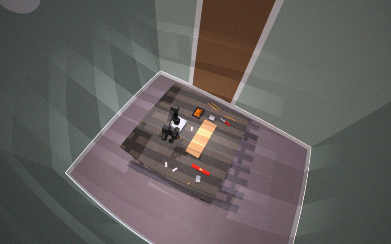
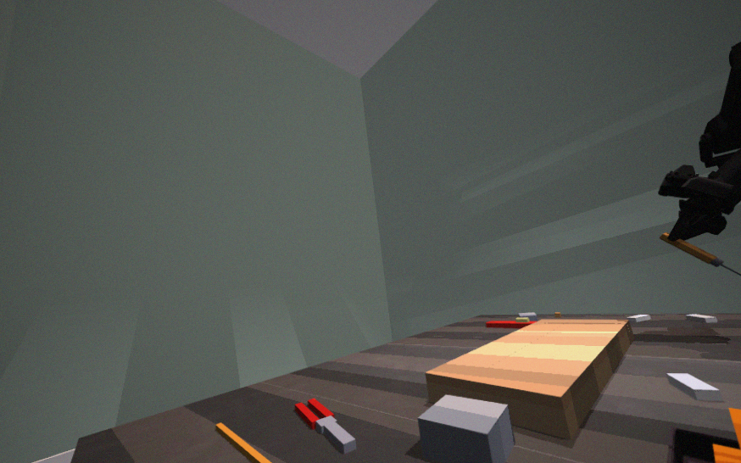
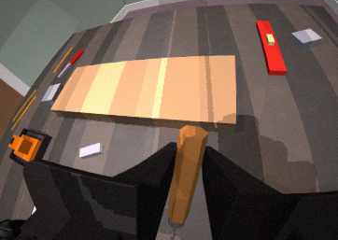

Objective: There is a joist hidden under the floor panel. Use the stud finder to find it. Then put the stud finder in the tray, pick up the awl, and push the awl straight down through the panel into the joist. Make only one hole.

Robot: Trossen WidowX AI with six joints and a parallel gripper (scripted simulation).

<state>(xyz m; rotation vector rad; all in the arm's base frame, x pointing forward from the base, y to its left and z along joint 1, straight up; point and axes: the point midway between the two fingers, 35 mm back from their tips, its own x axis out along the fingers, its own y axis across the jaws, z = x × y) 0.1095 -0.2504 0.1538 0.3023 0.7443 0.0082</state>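
The yellow-handled awl lies 40 mm behind my gripper tip, 20 mm to the left of it and 40 mm below it. Round my gripper tip: red level 340 mm ahead, 210 mm to the right, 180 mm below; then dark tray 70 mm ahead, 540 mm to the left, 190 mm below; then orange stud finder 80 mm ahead, 550 mm to the left, 150 mm below.
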